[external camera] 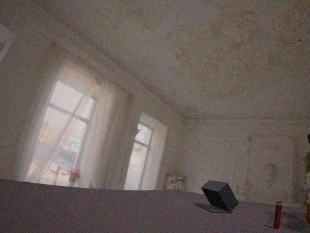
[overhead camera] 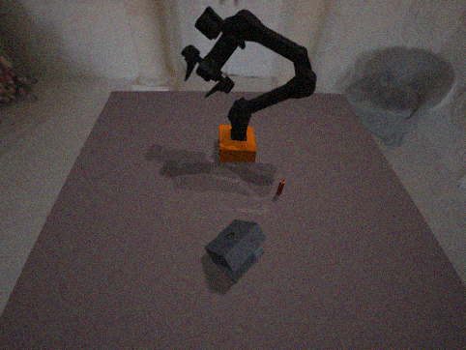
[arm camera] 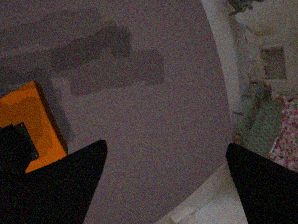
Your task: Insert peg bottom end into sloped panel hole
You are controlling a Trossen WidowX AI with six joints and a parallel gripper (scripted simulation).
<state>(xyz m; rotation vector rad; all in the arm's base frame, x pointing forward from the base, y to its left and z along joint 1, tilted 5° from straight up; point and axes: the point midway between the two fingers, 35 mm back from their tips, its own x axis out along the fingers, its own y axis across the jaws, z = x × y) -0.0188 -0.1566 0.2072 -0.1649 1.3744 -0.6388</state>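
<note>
My gripper tip is now 250 mm short of the peg, 300 mm to the right of it and 200 mm above it. From my gripper tip the other things lie so: panel 460 mm ahead, 130 mm to the left, 200 mm below.
</note>
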